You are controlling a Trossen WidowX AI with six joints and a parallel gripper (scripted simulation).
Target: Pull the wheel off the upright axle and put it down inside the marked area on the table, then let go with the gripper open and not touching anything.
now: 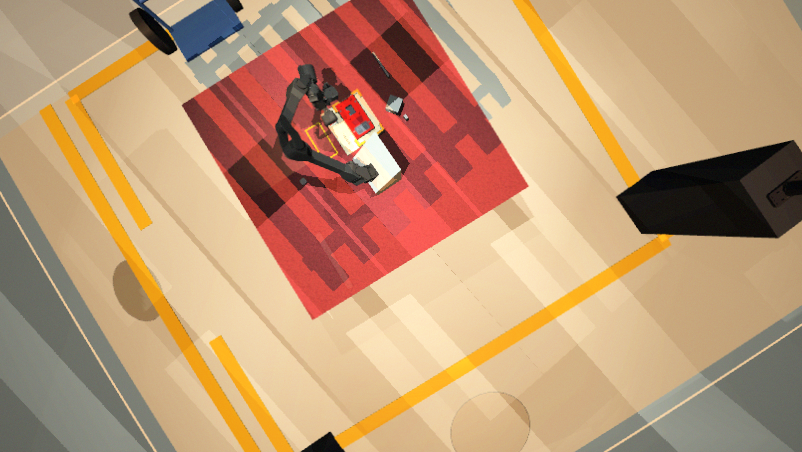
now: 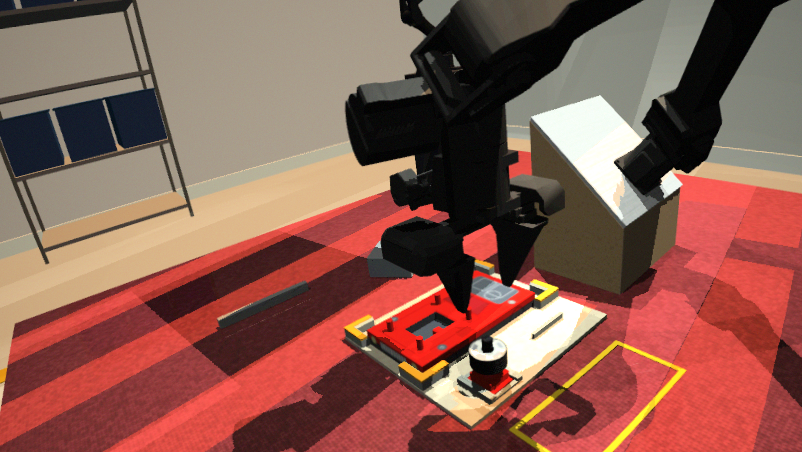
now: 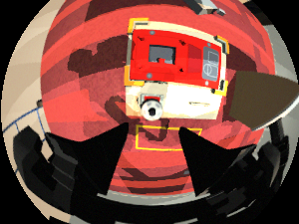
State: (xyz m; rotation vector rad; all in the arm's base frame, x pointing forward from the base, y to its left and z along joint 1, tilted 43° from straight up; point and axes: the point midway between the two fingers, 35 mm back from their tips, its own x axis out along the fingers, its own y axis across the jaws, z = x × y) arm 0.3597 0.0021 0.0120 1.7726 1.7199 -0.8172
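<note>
My gripper tip is now 7 cm above the dark wheel. Round my gripper tip: grey bar 37 cm to the right, 10 cm below, 9 cm ahead; then grey block 30 cm to the right, 12 cm behind, 9 cm below.
</note>
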